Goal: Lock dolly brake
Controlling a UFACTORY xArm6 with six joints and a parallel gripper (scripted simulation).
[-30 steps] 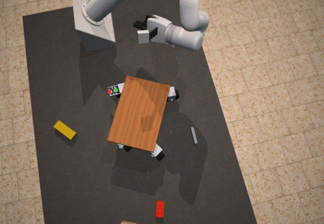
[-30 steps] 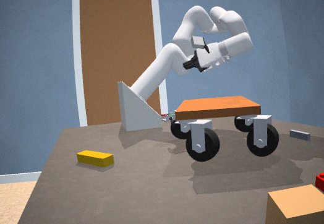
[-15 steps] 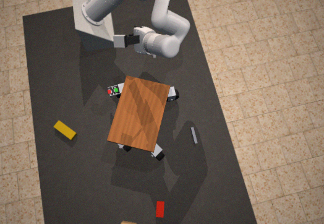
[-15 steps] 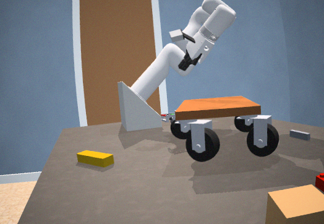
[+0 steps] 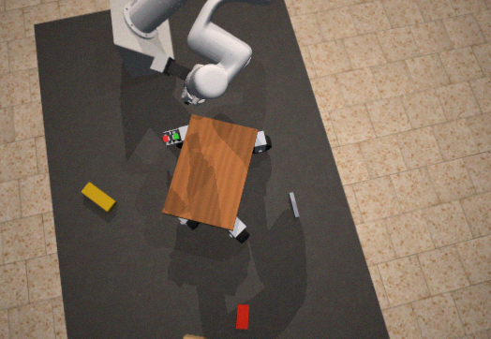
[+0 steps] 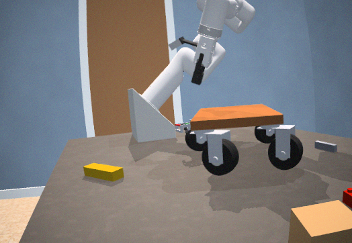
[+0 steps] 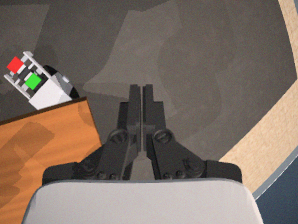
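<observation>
Right now the pedal is 140 mm below my hand, 100 mm to the right of it and 80 mm ahead of it. The rest, counted from my hand: grey bar (370 mm ahead, 210 mm below, 190 mm to the left); red block (620 mm ahead, 210 mm below, 60 mm to the right); yellow block (360 mm to the right, 210 mm below, 160 mm ahead).
</observation>
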